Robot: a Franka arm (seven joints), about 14 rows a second.
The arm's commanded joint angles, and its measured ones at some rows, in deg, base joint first. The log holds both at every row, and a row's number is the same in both.
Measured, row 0:
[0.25 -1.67 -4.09 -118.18 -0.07 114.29 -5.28]
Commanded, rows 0 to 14:
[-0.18 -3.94 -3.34 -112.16 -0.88 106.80 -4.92]
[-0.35 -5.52 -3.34 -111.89 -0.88 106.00 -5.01]
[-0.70 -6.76 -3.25 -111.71 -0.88 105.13 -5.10]
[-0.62 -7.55 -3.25 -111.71 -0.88 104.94 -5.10]
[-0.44 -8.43 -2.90 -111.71 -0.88 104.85 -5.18]
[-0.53 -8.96 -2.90 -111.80 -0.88 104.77 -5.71]
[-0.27 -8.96 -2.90 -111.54 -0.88 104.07 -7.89]
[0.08 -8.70 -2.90 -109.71 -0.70 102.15 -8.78]
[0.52 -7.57 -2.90 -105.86 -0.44 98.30 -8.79]
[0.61 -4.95 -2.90 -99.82 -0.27 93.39 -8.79]
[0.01 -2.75 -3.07 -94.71 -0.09 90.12 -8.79]
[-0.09 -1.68 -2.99 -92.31 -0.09 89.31 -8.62]
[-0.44 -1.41 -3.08 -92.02 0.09 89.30 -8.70]
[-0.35 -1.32 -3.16 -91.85 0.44 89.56 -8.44]
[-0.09 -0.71 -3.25 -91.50 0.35 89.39 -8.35]
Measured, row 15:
[0.29 -3.65 -3.39 -94.61 -0.06 91.33 -7.78]
